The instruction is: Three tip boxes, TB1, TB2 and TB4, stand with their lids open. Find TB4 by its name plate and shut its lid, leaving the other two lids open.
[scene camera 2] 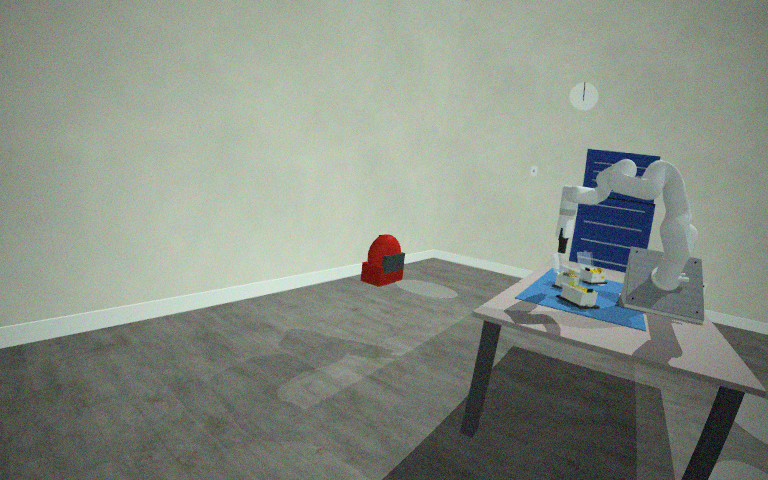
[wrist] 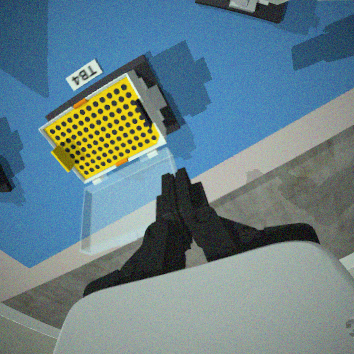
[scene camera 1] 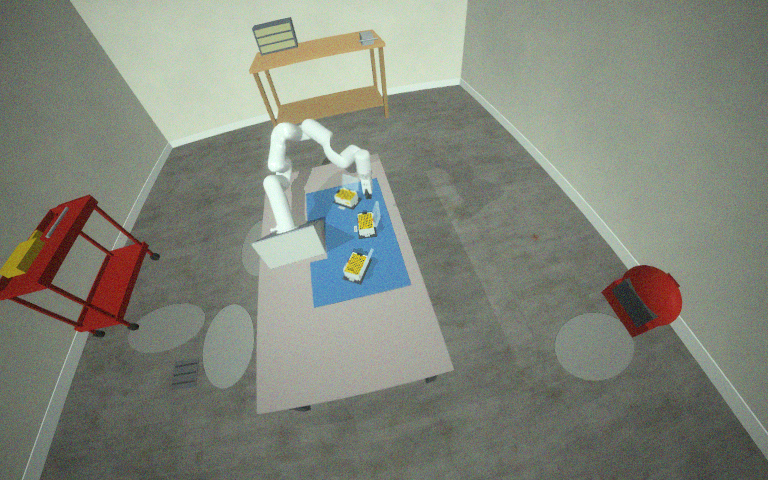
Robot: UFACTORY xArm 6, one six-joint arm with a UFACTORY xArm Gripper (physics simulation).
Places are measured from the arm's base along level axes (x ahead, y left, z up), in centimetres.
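Pixels of known places: gripper, fingertip midpoint: [scene camera 2: 561, 253] [wrist: 180, 186] [scene camera 1: 368, 198]; arm's base, link origin: [scene camera 2: 665, 278] [scene camera 1: 288, 230].
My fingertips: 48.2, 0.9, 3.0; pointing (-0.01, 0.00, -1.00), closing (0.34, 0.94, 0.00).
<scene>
Ahead of a thing's pixels: the offset from my fingertips to its top centre, as dx, dy, dz. "spot": to the spot under its first point. Level surfaces: height alone.
TB4 @(-5.4, -6.1, -8.8) [scene camera 1: 365, 221] [wrist: 102, 127], a white box with a yellow perforated rack, stands in the middle of the row; its name plate @(spot: -11.9, -4.2, -16.1) [scene camera 1: 355, 228] [wrist: 84, 74] reads TB4. Its clear lid @(+1.1, -7.7, -0.9) [scene camera 1: 377, 213] [wrist: 127, 200] is open, leaning out toward the table's edge. My gripper [scene camera 1: 367, 195] [scene camera 2: 562, 250] [wrist: 180, 186] is shut and empty, above the boxes, near the lid's hinge corner in the wrist view. The far box, TB2 @(-19.9, -30.7, -9.7) [scene camera 1: 346, 196] [scene camera 2: 592, 275], has its lid @(spot: -4.2, +24.9, -5.5) [scene camera 1: 351, 181] open. The near box, apparently TB1 [scene camera 1: 356, 266] [scene camera 2: 578, 295], has its lid [scene camera 1: 369, 257] open; its plate is unreadable.
The boxes stand on a blue mat @(dz -16.3) [scene camera 1: 362, 291] [scene camera 2: 625, 320] on a pale table @(dz -16.6) [scene camera 1: 351, 350] [scene camera 2: 702, 350]. A tilted grey-white panel [scene camera 1: 289, 246] [scene camera 2: 692, 294] stands by the arm's base. A red cart [scene camera 1: 113, 283] and a wooden bench [scene camera 1: 322, 50] stand away from the table.
</scene>
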